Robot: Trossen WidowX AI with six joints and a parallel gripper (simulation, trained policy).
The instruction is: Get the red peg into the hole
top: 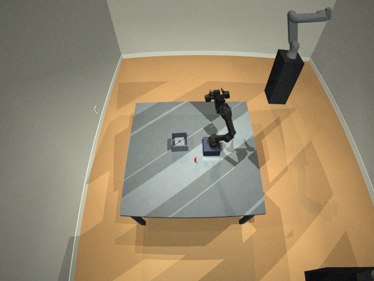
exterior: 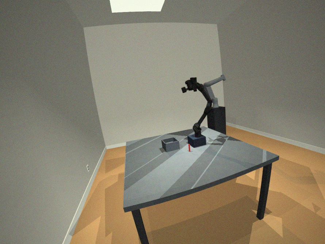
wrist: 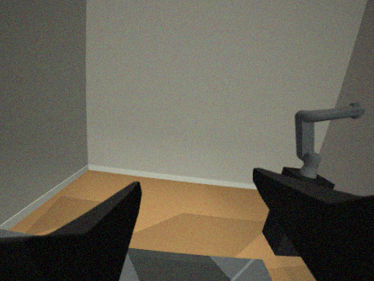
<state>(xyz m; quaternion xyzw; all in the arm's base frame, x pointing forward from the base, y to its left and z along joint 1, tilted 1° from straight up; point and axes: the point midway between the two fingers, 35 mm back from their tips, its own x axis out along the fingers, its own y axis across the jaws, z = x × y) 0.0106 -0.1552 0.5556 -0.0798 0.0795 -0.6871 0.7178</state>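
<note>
The red peg is 620 mm below my gripper tip, 290 mm to the left of it and 160 mm ahead of it. Also, from my gripper tip: plate: 610 mm below, 310 mm ahead, 100 mm to the left; grey box: 630 mm below, 310 mm ahead, 100 mm to the left.
</note>
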